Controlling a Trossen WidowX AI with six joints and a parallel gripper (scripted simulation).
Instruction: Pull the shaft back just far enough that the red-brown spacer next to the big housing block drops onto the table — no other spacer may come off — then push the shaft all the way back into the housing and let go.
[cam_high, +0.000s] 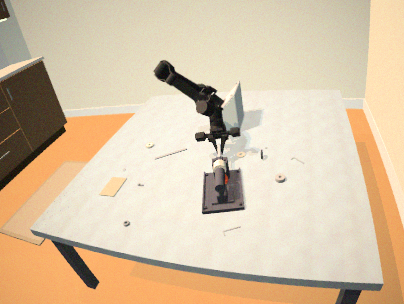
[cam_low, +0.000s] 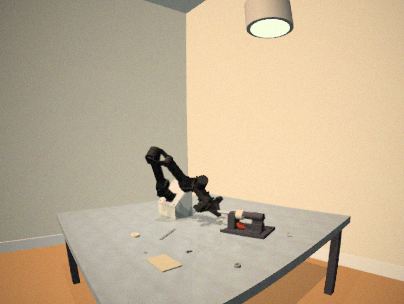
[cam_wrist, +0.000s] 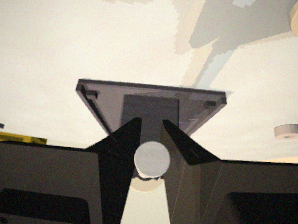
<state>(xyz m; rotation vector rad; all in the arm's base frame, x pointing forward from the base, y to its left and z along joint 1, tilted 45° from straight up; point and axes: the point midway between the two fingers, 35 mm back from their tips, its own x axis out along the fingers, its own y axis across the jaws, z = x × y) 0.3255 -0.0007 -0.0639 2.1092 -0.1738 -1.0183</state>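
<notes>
Now: the pale spacer 120 mm ahead of my gripper tip, 20 mm to the left of it and 20 mm above it. From my gripper tip the other things lie so: tan card: 160 mm ahead, 460 mm to the right, 50 mm below; thin rod: 90 mm behind, 260 mm to the right, 50 mm below; white spacer: 130 mm ahead, 30 mm to the left, 20 mm above.
</notes>
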